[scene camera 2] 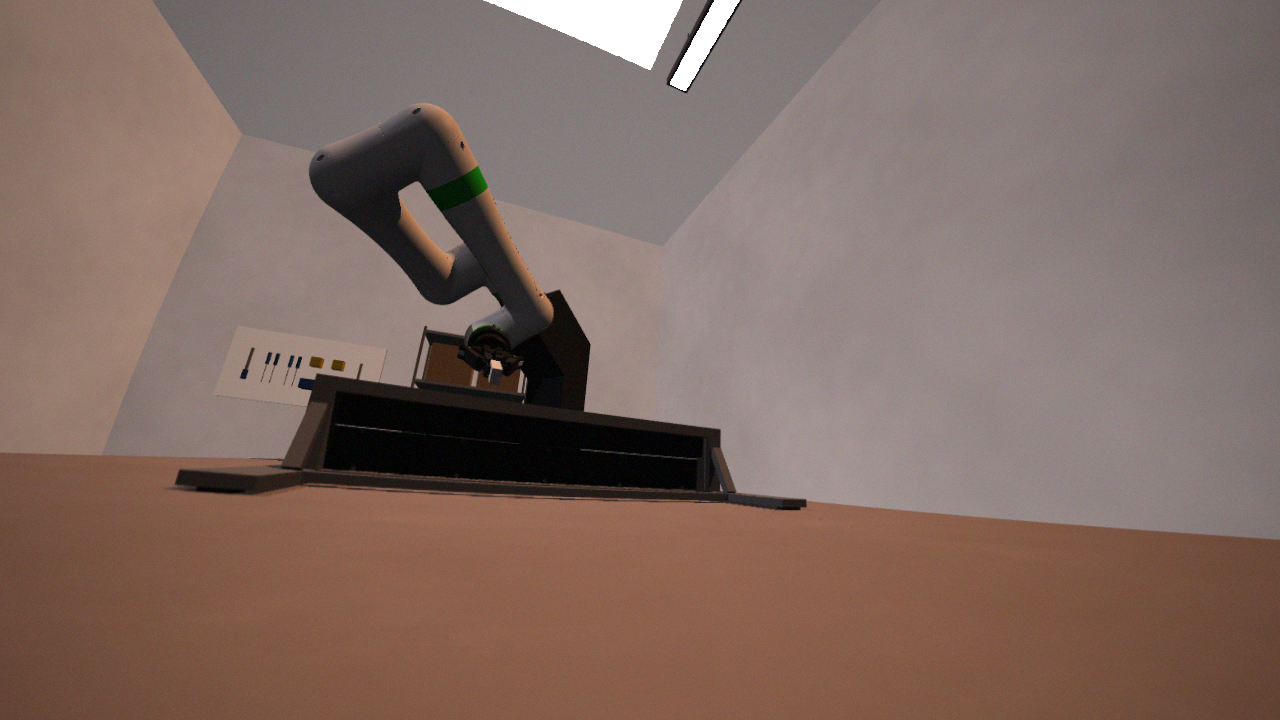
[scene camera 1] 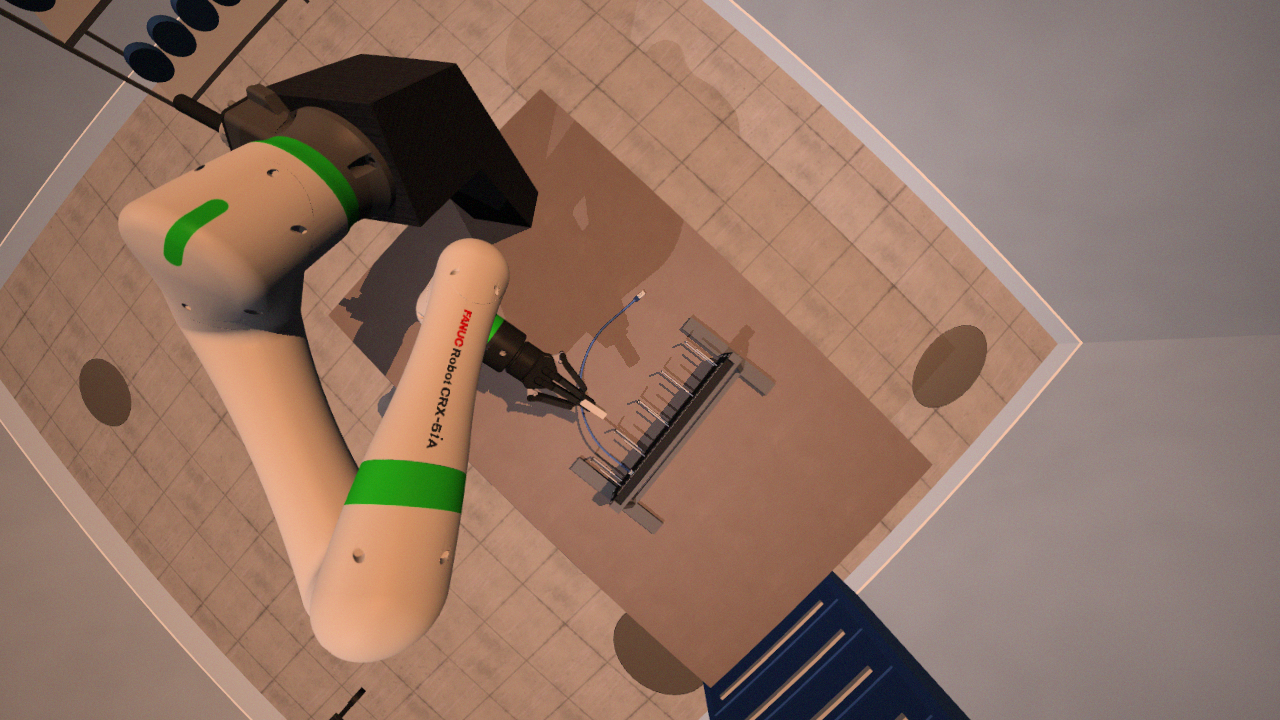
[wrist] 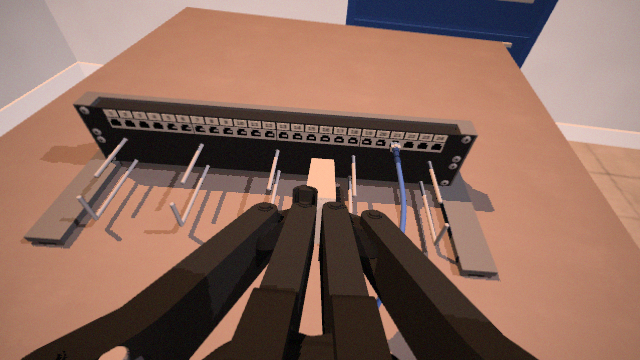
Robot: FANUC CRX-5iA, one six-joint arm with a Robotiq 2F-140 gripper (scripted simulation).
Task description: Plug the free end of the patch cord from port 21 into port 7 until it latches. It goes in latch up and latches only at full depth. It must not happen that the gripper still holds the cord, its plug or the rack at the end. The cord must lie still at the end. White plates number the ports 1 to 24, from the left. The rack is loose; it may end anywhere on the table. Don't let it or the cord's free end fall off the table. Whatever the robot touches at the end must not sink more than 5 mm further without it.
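You can see the gripper (scene camera 1: 603, 414) from scene camera 1, and the wrist view has the gripper (wrist: 321, 177) in it too.
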